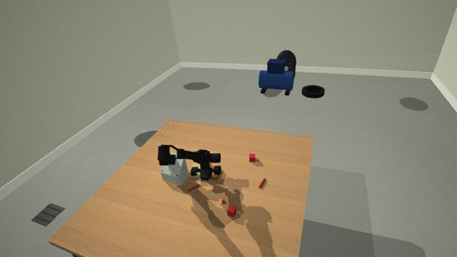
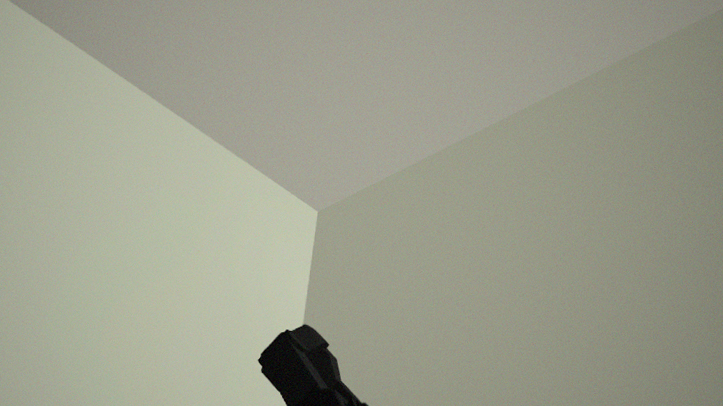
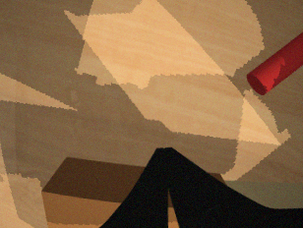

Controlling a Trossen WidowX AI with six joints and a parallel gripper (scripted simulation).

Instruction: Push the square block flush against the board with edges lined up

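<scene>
The brown square block lies 70 mm to the left of my gripper tip and 10 mm above it. Round my gripper tip: tiny red piece (150 mm ahead, 140 mm to the right); pale board (100 mm behind, 90 mm to the left, 10 mm above).
</scene>
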